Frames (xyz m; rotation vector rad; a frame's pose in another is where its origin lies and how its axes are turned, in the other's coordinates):
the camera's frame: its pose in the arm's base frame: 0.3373 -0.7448 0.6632 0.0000 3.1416 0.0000
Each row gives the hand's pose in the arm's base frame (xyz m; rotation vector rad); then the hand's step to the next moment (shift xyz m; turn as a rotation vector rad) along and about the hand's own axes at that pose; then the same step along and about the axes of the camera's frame.
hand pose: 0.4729 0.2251 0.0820 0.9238 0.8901 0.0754
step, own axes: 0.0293 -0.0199 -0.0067 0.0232 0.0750 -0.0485
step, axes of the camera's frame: -0.0085 0.0041 0.0348 -0.0040 0.0886 -0.0254
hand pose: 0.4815 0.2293 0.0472 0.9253 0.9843 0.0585
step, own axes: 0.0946 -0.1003 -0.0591 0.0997 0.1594 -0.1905
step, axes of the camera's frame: 0.0231 0.0155 0.1474 0.0262 0.2664 -0.0003
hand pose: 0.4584 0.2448 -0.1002 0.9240 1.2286 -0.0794
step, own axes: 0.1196 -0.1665 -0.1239 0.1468 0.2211 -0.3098
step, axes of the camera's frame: 0.1355 0.0206 0.1965 0.0680 0.4021 0.0082
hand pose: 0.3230 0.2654 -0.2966 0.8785 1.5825 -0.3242
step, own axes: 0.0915 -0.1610 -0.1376 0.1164 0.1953 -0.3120
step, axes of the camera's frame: 0.2084 0.0136 0.0979 0.0881 0.3756 -0.0138
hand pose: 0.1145 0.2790 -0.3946 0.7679 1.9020 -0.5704
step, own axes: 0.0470 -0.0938 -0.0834 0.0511 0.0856 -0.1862
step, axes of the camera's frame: 0.1340 0.0037 0.0019 0.0688 0.1979 -0.0267
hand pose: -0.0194 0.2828 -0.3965 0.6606 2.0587 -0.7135
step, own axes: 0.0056 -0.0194 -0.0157 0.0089 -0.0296 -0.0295
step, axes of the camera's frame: 0.0243 -0.0017 -0.0077 0.0403 0.0013 -0.0142
